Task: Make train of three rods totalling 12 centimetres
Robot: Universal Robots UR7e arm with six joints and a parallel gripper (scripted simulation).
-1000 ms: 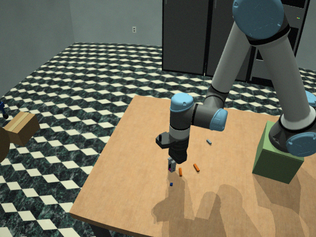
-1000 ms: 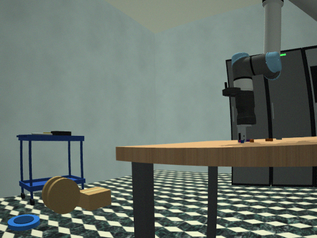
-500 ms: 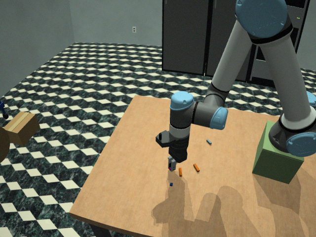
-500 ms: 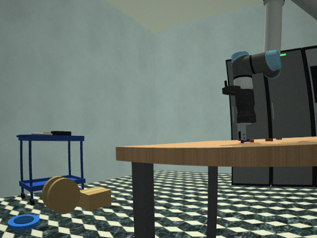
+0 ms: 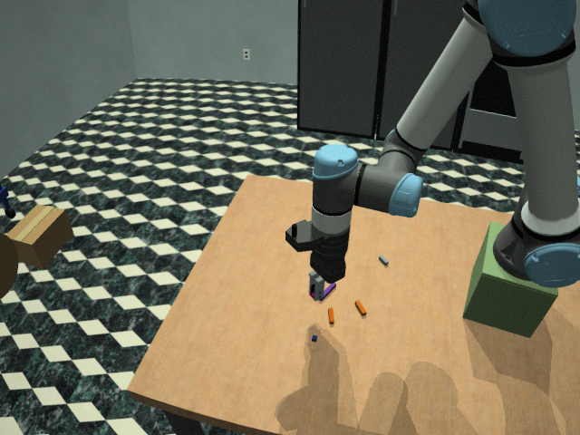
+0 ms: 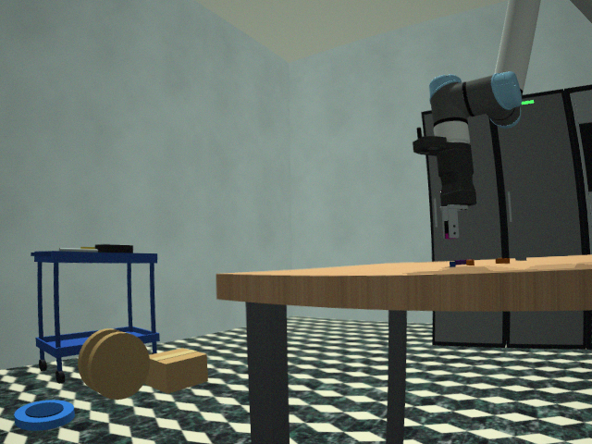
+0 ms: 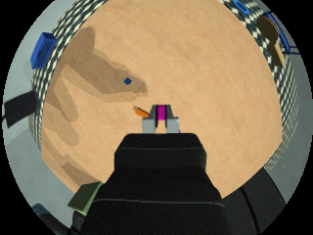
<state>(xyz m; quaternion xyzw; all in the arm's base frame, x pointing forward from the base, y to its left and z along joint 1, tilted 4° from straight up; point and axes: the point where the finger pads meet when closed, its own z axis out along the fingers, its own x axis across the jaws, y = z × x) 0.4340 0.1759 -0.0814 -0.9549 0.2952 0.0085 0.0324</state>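
The purple rod is 10 mm behind my hand, 70 mm to the right of it and 70 mm below it. Round my hand: magenta rod: 10 mm below; small blue rod: 30 mm behind, 80 mm to the left, 70 mm below; grey rod: 110 mm behind, 220 mm to the right, 70 mm below.
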